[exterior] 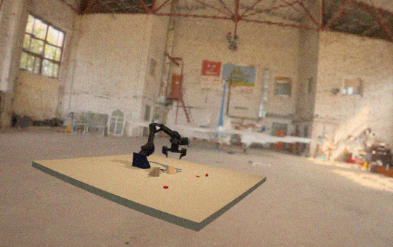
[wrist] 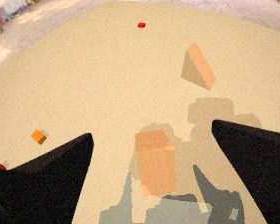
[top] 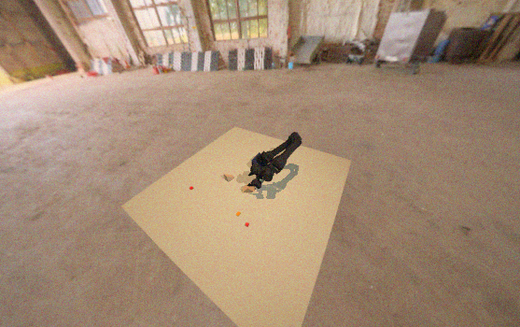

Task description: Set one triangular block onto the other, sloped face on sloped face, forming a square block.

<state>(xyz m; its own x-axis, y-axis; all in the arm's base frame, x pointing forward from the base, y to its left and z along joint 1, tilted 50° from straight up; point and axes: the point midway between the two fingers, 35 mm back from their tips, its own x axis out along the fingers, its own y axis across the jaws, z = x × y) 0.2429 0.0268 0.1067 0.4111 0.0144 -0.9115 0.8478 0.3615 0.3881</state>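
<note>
Right now the tan triangular block is 8 cm below my gripper tip and 1 cm to the right of it. From my gripper tip the other things lie so: small red cube: 22 cm ahead, 14 cm to the left, 10 cm below; then small orange piece: 19 cm ahead, 10 cm below, 5 cm to the left.
</note>
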